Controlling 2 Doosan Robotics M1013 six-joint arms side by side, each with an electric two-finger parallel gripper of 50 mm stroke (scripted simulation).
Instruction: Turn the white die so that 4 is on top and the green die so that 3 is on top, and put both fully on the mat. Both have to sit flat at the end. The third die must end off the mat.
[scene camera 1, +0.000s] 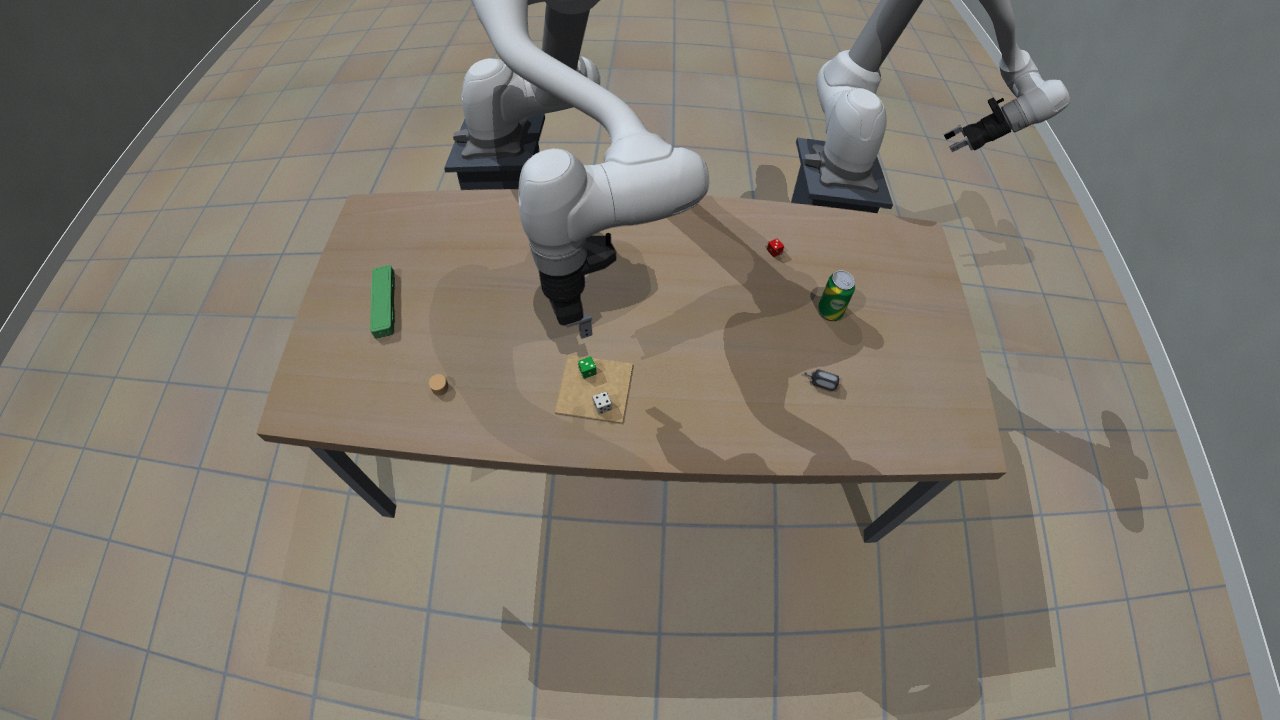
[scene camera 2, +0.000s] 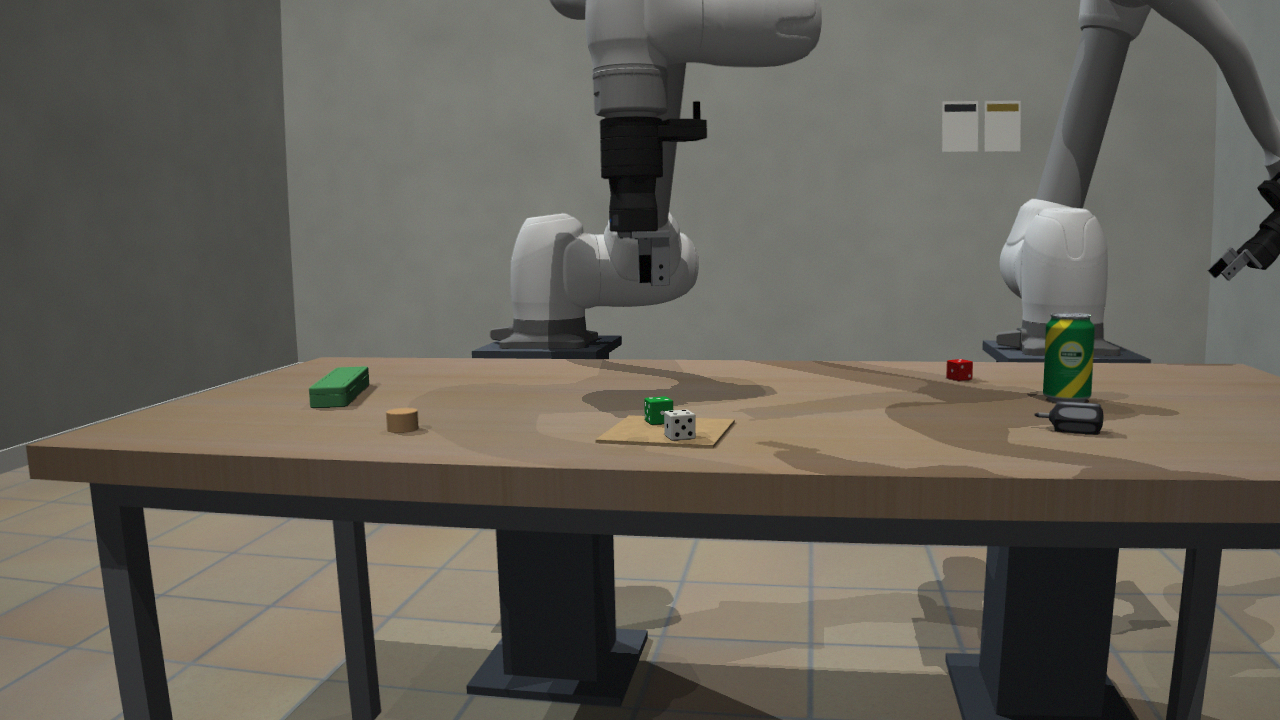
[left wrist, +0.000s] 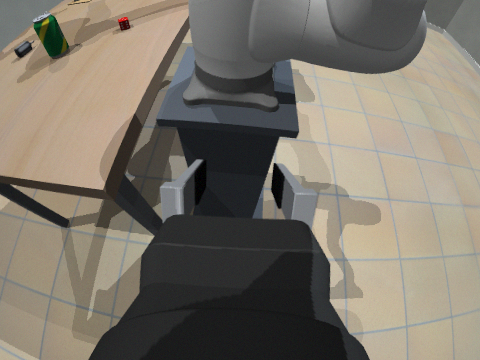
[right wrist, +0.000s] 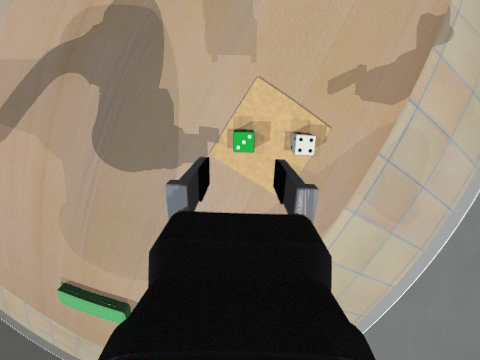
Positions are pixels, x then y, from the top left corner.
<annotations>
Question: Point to a green box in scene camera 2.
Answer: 336, 389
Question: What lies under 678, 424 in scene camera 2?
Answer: A white die.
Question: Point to a wooden disc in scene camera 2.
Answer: At 401, 420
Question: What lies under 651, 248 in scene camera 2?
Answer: My right gripper.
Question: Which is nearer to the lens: the tan mat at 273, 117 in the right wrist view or the green box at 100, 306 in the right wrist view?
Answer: The tan mat.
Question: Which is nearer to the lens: the tan mat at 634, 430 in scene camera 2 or the can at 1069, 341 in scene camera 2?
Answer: The tan mat.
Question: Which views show my left gripper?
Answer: Scene camera 1, scene camera 2 and the left wrist view only.
</annotations>
